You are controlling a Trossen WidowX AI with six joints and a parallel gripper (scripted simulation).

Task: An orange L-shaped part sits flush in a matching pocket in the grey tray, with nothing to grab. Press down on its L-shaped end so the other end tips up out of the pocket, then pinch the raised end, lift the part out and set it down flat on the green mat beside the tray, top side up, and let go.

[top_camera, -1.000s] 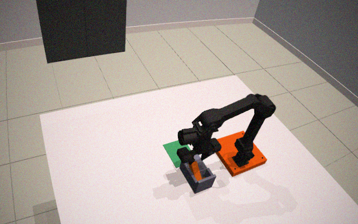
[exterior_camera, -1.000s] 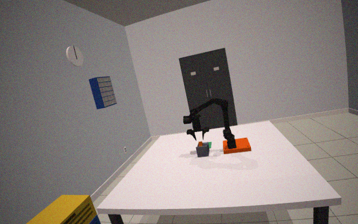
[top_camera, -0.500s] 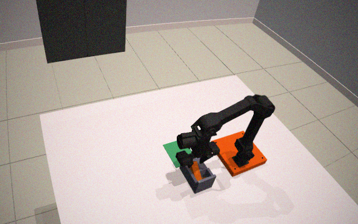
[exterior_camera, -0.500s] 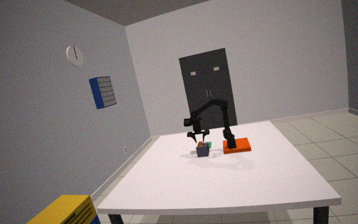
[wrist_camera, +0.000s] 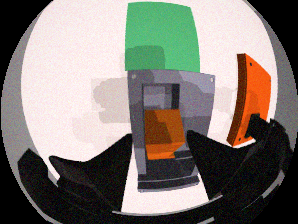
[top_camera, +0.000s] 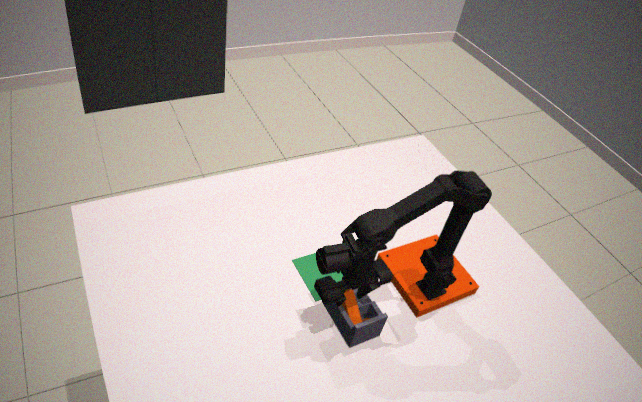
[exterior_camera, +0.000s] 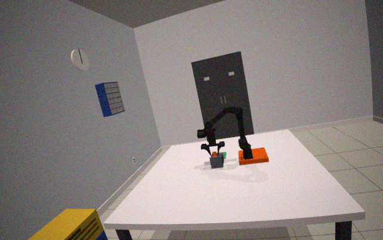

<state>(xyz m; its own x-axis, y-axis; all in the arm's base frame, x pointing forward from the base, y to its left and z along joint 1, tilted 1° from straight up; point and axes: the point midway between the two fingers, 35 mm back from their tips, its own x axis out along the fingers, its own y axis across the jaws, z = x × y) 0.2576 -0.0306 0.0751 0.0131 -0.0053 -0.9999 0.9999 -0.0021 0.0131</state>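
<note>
The green mat is 140 mm to the right of my gripper tip, 80 mm below it and 20 mm behind it. Also, from my gripper tip: orange L-shaped part: 30 mm to the left, 30 mm below, 20 mm behind.
</note>
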